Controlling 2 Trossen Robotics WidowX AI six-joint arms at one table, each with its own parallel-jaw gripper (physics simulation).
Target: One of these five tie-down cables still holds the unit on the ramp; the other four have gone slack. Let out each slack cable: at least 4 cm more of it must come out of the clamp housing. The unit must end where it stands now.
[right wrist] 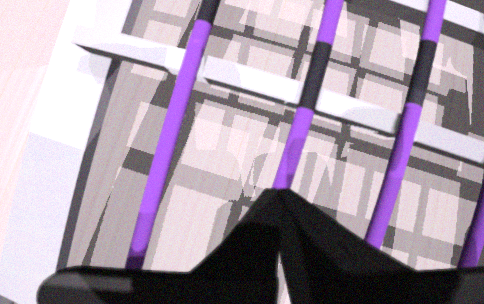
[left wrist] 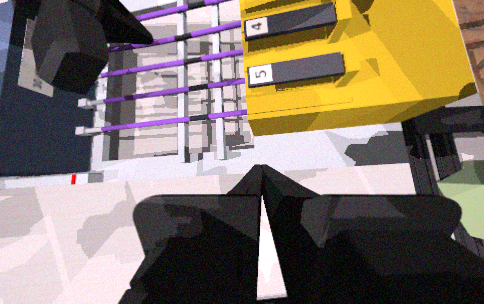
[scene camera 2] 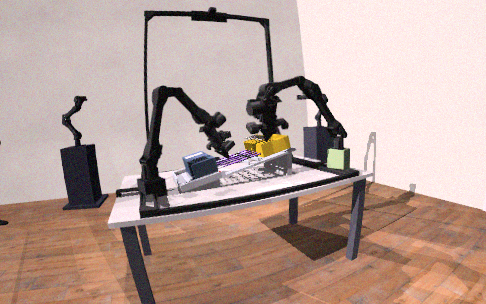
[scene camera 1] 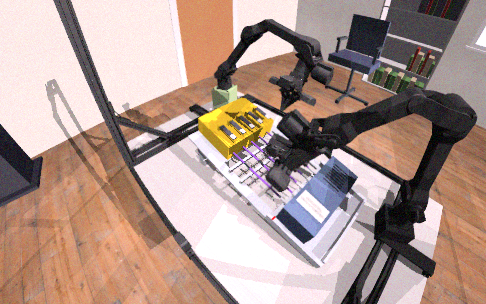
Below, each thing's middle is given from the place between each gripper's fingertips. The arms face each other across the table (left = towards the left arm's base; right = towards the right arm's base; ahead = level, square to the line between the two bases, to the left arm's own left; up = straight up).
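The lever 5 [left wrist: 325, 65] is there, and my right gripper is 10 cm short of the lever 5, 16 cm to the right of it and 9 cm below it.
From my left hand, the lever 5 is 2 cm to the left, 7 cm behind and 1 cm above.
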